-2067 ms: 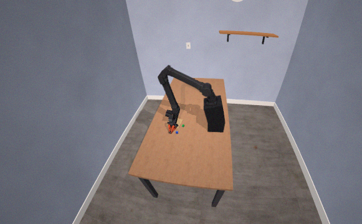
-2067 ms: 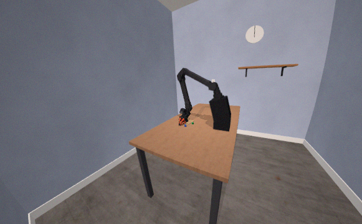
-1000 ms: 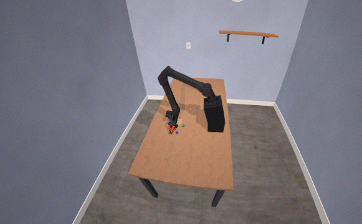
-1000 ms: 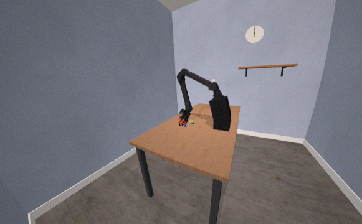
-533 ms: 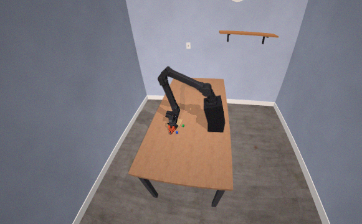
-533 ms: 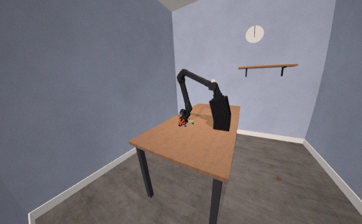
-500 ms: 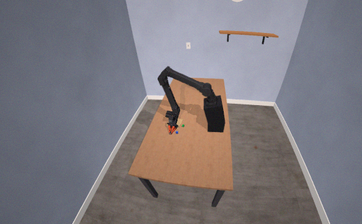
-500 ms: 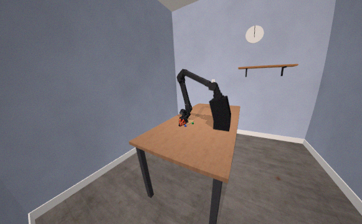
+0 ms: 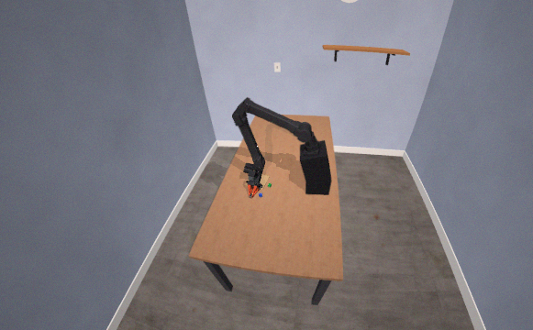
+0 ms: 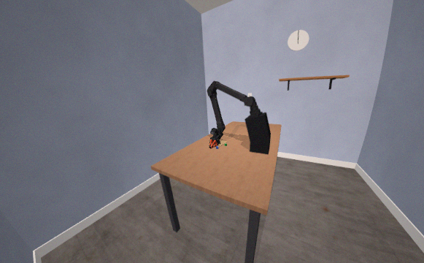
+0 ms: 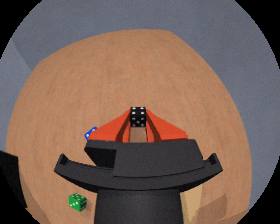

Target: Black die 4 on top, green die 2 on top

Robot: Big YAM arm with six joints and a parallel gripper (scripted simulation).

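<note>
Right now my hand is right at the black die. From my hand the other things lie so: green die 8 cm behind, 13 cm to the right; then blue die 6 cm behind, 3 cm to the right; then tan mat 2 cm ahead, 16 cm to the right, 1 cm below.
</note>
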